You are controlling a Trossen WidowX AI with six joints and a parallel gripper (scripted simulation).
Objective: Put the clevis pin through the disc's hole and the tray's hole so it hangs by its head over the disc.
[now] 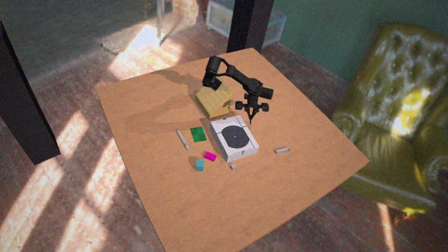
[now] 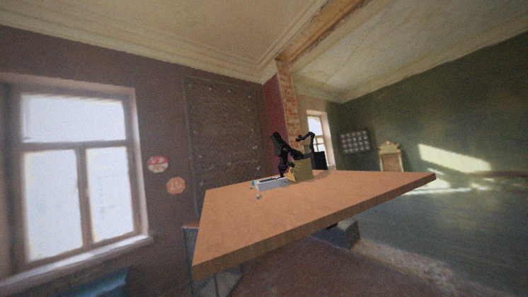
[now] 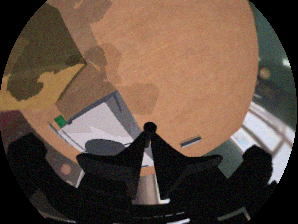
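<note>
Now: gripper tip 150 mm to the left of the dark grey disc, 40 mm short of it and 20 mm above it. Round my gripper tip: dark clevis pin (right at my gripper tip); green tile (280 mm to the right, 110 mm behind, 70 mm below); rimmed tray (140 mm to the right, 30 mm below, 30 mm ahead).
</note>
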